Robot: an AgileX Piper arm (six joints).
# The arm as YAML. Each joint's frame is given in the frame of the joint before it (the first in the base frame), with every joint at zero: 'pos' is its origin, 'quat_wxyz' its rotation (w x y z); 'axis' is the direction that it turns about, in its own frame. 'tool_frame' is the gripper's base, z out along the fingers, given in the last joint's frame.
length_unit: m
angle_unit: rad
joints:
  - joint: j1
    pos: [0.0, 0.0, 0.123]
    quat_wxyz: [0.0, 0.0, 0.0, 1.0]
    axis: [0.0, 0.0, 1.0]
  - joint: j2
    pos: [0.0, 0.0, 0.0]
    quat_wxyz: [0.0, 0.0, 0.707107, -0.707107]
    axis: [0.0, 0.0, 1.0]
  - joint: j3
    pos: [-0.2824, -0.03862, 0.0]
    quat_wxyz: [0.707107, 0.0, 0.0, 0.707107]
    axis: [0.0, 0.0, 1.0]
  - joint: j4
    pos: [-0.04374, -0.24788, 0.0]
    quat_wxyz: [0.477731, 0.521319, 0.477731, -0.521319]
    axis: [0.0, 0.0, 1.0]
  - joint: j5
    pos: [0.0, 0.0, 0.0]
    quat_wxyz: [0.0, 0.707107, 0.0, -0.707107]
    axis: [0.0, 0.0, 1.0]
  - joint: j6
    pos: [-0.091, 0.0, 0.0]
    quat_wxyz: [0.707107, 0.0, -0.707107, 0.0]
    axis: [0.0, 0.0, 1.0]
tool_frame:
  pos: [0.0, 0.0, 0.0]
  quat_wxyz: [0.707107, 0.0, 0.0, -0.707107]
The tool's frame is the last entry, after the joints.
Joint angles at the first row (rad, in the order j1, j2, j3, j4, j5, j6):
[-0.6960, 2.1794, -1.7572, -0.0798, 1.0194, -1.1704]
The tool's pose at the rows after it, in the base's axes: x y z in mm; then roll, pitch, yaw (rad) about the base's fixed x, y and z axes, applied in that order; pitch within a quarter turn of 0, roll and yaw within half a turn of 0:
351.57 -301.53 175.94 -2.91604 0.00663 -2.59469
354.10 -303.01 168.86 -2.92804 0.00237 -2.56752
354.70 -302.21 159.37 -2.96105 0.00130 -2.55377
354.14 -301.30 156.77 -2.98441 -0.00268 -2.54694
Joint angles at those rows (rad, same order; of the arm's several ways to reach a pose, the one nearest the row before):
[-0.6960, 2.2110, -1.7883, -0.0774, 1.0207, -1.2088]
[-0.6960, 2.2332, -1.8009, -0.0711, 1.0219, -1.2389]
[-0.6960, 2.2536, -1.8019, -0.0578, 1.0334, -1.2584]
[-0.6960, 2.2603, -1.8052, -0.0528, 1.0531, -1.2682]

